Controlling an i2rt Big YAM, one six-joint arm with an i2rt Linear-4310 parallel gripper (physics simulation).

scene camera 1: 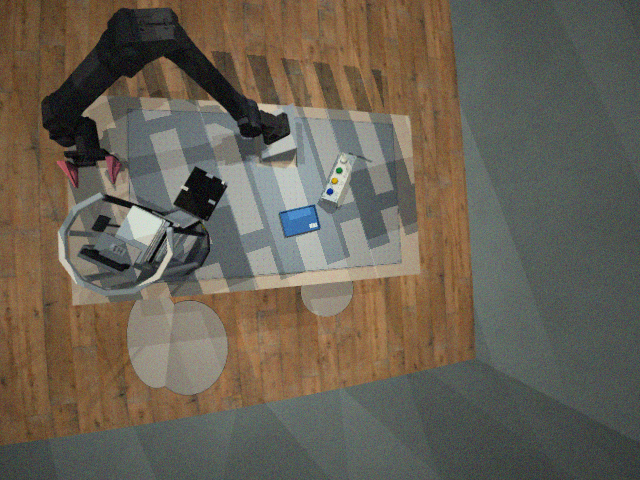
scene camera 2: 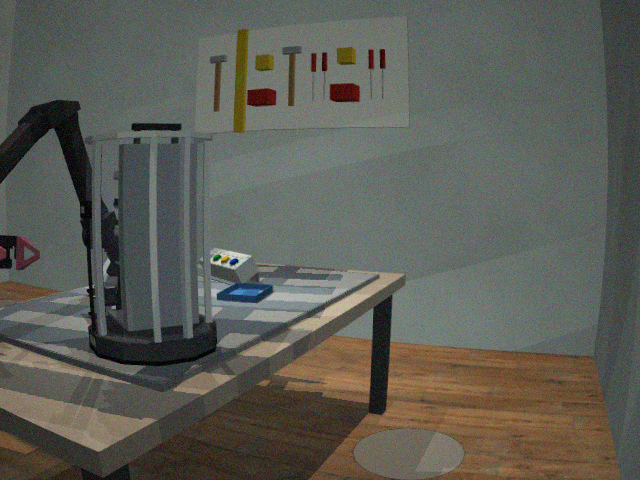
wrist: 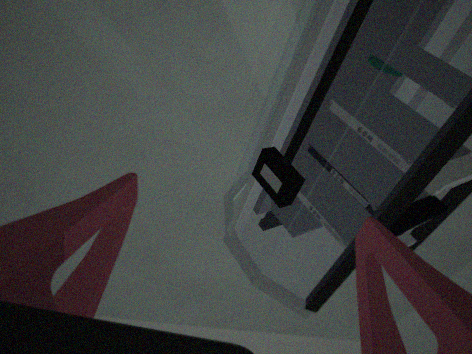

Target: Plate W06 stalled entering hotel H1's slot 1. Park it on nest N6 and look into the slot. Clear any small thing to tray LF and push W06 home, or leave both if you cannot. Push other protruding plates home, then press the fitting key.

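Places are measured from the arm's base along level axes (x ahead, y left, z up), in centimetres.
Pixels of known places: gripper, fingertip midpoint: [scene camera 1: 95,185] [scene camera 2: 23,254] [wrist: 250,206]; arm's base at its link origin: [scene camera 1: 276,129].
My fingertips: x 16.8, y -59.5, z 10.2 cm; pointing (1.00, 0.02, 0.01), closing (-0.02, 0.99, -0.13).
Note:
Ahead of a thing's pixels: the offset from my fingertips to its top centre. "spot": to the spot under its first point.
The caged hotel @(dx +20.5, dy +13.7, dz +22.8 cm) [scene camera 1: 64,248] [scene camera 2: 153,232] stands at the table's left end. It has an H1 mark in scene camera 1's view. Several plate edges [wrist: 372,135] show behind its dark posts in the wrist view; their labels and the slot's inside are too dark to read. A black square plate @(dx +3.7, dy +27.0, dz -10.3 cm) [scene camera 1: 199,195] lies beside the hotel with light tabs at its edges; its label does not show. My gripper [scene camera 1: 95,184] [wrist: 250,206] is wide open and empty, outside the cage on the arm's side. The blue tray @(dx +19.5, dy +63.4, dz -16.1 cm) [scene camera 1: 299,221] [scene camera 2: 244,292] and the key panel @(dx +5.4, dy +83.1, dz -9.5 cm) [scene camera 1: 338,178] [scene camera 2: 231,263] with coloured keys stand farther right.
The arm's base [scene camera 1: 273,129] stands at the table's far edge in scene camera 1's view, between the hotel and key panel. The hotel's light top ring @(spot: dx +31.7, dy +13.6, dz +20.9 cm) [scene camera 1: 124,290] and upright bars surround its column. A black handle-like block @(spot: dx +12.3, dy +4.2, dz +7.4 cm) [wrist: 278,177] shows between the fingers, farther off.

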